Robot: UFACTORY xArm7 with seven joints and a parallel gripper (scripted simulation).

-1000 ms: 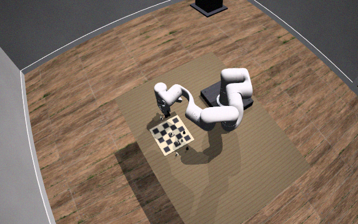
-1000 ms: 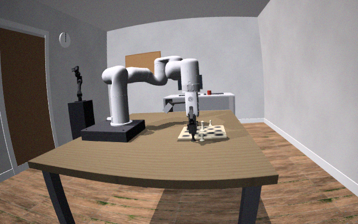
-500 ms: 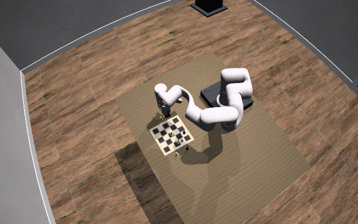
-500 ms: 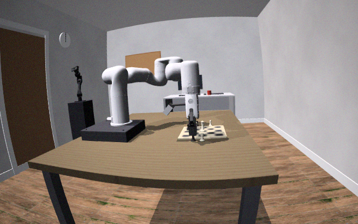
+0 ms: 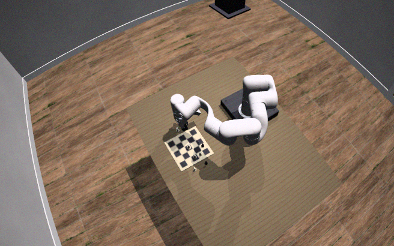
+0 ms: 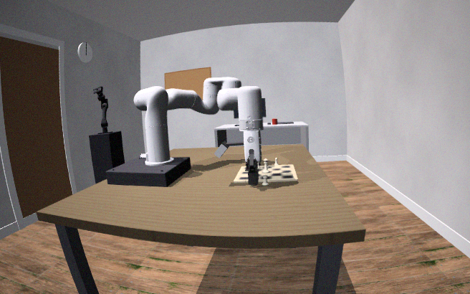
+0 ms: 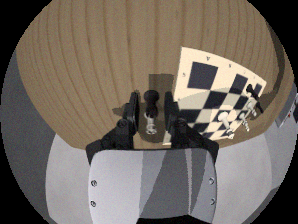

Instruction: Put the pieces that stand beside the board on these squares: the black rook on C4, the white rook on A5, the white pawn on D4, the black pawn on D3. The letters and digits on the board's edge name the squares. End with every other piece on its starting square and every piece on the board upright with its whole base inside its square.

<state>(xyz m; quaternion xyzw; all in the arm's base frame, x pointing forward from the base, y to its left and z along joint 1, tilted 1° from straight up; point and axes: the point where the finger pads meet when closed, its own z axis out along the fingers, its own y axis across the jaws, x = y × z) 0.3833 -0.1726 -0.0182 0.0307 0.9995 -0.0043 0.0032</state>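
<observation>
The chessboard lies 5 cm ahead of my hand, 14 cm to the left of it and 3 cm below it.
</observation>
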